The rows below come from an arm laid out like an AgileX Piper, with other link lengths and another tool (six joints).
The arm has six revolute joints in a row. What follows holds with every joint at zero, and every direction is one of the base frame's.
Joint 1 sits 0.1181 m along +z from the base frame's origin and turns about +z.
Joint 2 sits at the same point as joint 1 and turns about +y.
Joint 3 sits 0.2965 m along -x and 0.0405 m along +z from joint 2 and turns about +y.
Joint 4 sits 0.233 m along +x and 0.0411 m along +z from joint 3 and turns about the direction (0.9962, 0, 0.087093).
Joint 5 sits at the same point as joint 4 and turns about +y.
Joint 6 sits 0.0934 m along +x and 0.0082 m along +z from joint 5 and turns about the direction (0.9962, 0, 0.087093).
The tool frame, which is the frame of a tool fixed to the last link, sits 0.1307 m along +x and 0.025 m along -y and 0.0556 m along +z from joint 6; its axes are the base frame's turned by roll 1.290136, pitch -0.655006 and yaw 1.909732 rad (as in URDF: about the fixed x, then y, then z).
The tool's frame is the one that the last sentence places.
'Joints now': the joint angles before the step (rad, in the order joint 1, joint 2, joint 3, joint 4, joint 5, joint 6). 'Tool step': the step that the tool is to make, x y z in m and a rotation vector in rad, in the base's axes. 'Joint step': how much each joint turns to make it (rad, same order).
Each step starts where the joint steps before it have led.
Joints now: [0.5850, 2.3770, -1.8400, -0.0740, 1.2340, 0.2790]
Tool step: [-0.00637, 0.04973, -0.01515, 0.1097, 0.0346, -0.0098]
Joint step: [0.0410, 0.0770, -0.1119, 0.1210, 0.0009, 0.0000]
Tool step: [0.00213, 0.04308, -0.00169, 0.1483, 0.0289, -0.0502]
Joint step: [0.0060, 0.0580, -0.1171, 0.1480, -0.0049, 0.0000]
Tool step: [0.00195, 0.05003, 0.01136, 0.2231, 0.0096, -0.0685]
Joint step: [0.0000, 0.0040, -0.0141, 0.2120, -0.1089, -0.0360]
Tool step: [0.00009, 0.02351, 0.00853, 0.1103, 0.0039, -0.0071]
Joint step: [-0.0010, 0.0010, 0.0001, 0.1140, -0.0451, -0.0570]
